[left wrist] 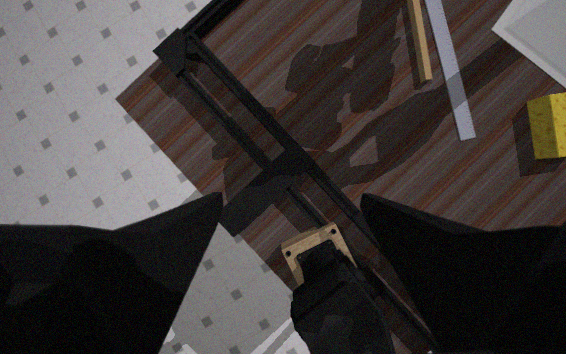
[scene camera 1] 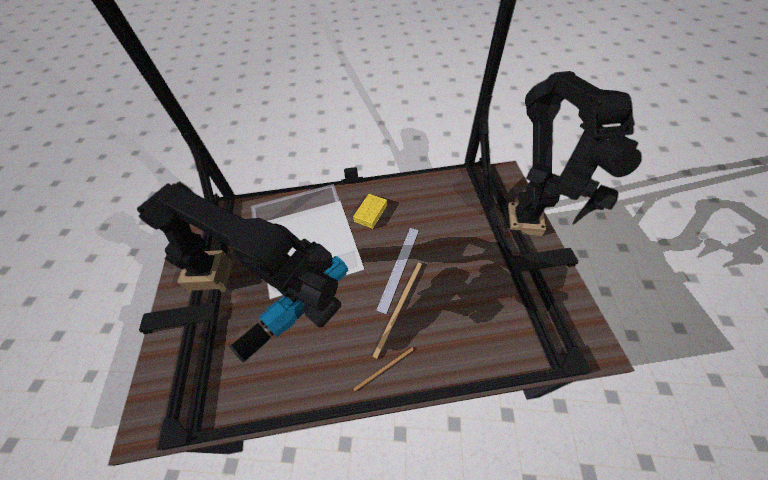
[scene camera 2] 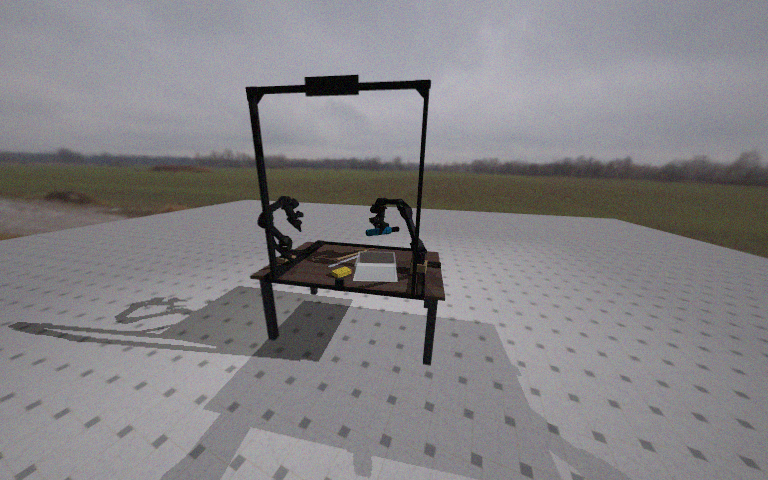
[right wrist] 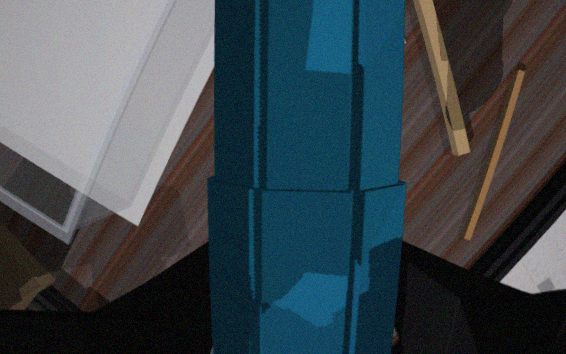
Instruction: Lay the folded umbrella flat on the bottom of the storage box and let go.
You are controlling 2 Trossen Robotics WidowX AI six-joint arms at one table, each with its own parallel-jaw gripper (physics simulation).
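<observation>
The folded umbrella (scene camera 1: 280,318) (scene camera 2: 373,231) (right wrist: 305,150) is blue with a black handle (scene camera 1: 250,341) (scene camera 2: 395,229). It is held roughly level, well above the table in scene camera 2. My right gripper (scene camera 1: 305,305) (scene camera 2: 381,228) (right wrist: 298,244) is shut on its blue body; the arm hides part of it in scene camera 1. The storage box (scene camera 1: 322,226) (scene camera 2: 376,272) (left wrist: 542,42) (right wrist: 75,90) is white, shallow and open. In the right wrist view it lies left of the umbrella. My left gripper (scene camera 1: 584,210) (scene camera 2: 298,225) (left wrist: 292,199) is open and empty, high near its own base.
A yellow sponge-like block (scene camera 1: 370,211) (scene camera 2: 341,272) (left wrist: 545,127) lies beside the box. A pale flat strip (scene camera 1: 398,271) (left wrist: 452,75), a wooden bar (scene camera 1: 398,311) (left wrist: 420,40) (right wrist: 456,120) and a thin stick (scene camera 1: 385,369) (right wrist: 495,155) lie mid-table. Black frame rails run along the table's edges.
</observation>
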